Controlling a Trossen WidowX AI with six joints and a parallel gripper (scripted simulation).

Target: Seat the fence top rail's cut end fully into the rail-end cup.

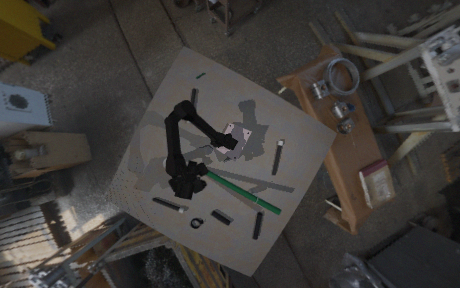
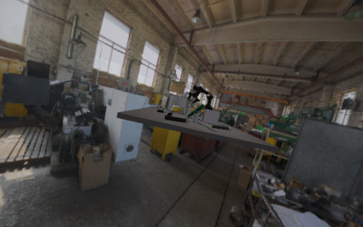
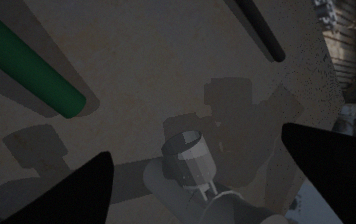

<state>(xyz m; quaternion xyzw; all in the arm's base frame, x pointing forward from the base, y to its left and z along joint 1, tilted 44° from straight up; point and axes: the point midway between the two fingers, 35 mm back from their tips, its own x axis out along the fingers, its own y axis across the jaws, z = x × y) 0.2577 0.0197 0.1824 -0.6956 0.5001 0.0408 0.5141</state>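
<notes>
Right now my gripper tip is 1 cm short of the rail-end cup, 7 cm to the left of it and 8 cm above it.
</notes>
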